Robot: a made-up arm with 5 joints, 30 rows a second.
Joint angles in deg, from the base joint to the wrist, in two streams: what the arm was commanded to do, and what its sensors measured. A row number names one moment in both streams.
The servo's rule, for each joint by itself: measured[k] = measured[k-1] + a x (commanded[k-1-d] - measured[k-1]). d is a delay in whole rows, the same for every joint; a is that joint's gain. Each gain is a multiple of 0.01, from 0.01 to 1. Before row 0 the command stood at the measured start. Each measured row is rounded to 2 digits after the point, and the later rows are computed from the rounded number. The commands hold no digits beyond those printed.
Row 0, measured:
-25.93, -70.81, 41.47, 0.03, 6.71
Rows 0 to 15, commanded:
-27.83, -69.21, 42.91, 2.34, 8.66
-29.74, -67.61, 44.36, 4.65, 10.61
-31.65, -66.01, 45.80, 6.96, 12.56
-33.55, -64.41, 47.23, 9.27, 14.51
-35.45, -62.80, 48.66, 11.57, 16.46
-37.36, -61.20, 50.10, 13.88, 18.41
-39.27, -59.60, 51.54, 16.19, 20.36
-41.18, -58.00, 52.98, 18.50, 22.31
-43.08, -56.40, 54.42, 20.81, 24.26
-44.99, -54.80, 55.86, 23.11, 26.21
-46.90, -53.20, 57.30, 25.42, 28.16
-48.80, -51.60, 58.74, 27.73, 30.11
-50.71, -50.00, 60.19, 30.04, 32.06
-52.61, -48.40, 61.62, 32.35, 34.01
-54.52, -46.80, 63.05, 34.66, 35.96
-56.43, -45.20, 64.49, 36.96, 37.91
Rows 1 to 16, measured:
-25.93, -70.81, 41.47, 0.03, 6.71
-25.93, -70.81, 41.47, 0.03, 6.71
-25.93, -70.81, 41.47, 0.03, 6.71
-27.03, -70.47, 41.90, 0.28, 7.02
-28.60, -69.87, 42.64, 0.76, 7.59
-30.37, -69.06, 43.59, 1.44, 8.39
-32.21, -68.08, 44.68, 2.30, 9.37
-34.09, -66.97, 45.87, 3.32, 10.50
-35.99, -65.76, 47.14, 4.48, 11.77
-37.89, -64.47, 48.46, 5.77, 13.14
-39.80, -63.11, 49.82, 7.17, 14.61
-41.70, -61.70, 51.20, 8.67, 16.15
-43.61, -60.25, 52.60, 10.26, 17.76
-45.52, -58.77, 54.01, 11.93, 19.42
-47.42, -57.26, 55.43, 13.67, 21.13
-49.33, -55.74, 56.86, 15.47, 22.88
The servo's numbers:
d 3
a 0.58 0.21 0.30 0.11 0.16

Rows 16 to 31, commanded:
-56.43, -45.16, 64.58, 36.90, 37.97
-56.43, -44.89, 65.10, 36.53, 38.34
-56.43, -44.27, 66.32, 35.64, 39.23
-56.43, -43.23, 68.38, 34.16, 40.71
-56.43, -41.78, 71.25, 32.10, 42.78
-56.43, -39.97, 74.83, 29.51, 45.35
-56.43, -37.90, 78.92, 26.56, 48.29
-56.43, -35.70, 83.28, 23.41, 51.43
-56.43, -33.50, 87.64, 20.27, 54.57
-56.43, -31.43, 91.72, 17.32, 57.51
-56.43, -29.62, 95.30, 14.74, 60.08
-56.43, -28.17, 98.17, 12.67, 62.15
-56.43, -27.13, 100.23, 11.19, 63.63
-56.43, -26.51, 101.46, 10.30, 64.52
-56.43, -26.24, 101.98, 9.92, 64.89
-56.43, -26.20, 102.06, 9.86, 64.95
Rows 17 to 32, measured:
-51.23, -54.20, 58.29, 17.33, 24.66
-53.14, -52.65, 59.72, 19.24, 26.47
-55.05, -51.09, 61.15, 21.19, 28.30
-55.85, -49.84, 62.18, 22.92, 29.85
-56.19, -48.80, 63.06, 24.42, 31.21
-56.33, -47.85, 64.04, 25.65, 32.49
-56.39, -46.88, 65.34, 26.59, 33.81
-56.41, -45.81, 67.11, 27.20, 35.25
-56.42, -44.58, 69.43, 27.45, 36.87
-56.43, -43.18, 72.28, 27.35, 38.70
-56.43, -41.61, 75.58, 26.92, 40.74
-56.43, -39.91, 79.20, 26.19, 42.95
-56.43, -38.13, 82.96, 25.21, 45.28
-56.43, -36.34, 86.66, 24.06, 47.65
-56.43, -34.62, 90.11, 22.81, 49.97
-56.43, -33.05, 93.15, 21.53, 52.16

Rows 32 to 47, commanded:
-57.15, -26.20, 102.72, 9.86, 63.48
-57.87, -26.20, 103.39, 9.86, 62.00
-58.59, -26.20, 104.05, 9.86, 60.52
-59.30, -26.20, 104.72, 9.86, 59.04
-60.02, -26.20, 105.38, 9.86, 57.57
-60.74, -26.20, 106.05, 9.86, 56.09
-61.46, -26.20, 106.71, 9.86, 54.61
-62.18, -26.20, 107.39, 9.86, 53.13
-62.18, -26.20, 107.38, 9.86, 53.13
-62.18, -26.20, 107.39, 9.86, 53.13
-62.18, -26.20, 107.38, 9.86, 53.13
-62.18, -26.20, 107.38, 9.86, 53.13
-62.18, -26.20, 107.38, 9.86, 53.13
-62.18, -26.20, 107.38, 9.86, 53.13
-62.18, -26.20, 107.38, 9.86, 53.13
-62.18, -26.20, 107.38, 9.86, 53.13
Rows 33 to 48, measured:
-56.43, -31.68, 95.64, 20.29, 54.14
-56.43, -30.54, 97.54, 19.15, 55.86
-56.43, -29.63, 98.90, 18.13, 57.31
-56.85, -28.91, 100.05, 17.22, 58.30
-57.44, -28.34, 101.05, 16.41, 58.89
-58.11, -27.89, 101.95, 15.69, 59.15
-58.80, -27.54, 102.78, 15.05, 59.13
-59.51, -27.26, 103.56, 14.48, 58.88
-60.22, -27.04, 104.31, 13.97, 58.43
-60.94, -26.86, 105.03, 13.52, 57.82
-61.66, -26.72, 105.74, 13.12, 57.07
-61.96, -26.61, 106.23, 12.76, 56.44
-62.09, -26.52, 106.58, 12.44, 55.91
-62.14, -26.45, 106.82, 12.16, 55.47
-62.16, -26.40, 106.99, 11.91, 55.10
-62.17, -26.36, 107.11, 11.68, 54.78

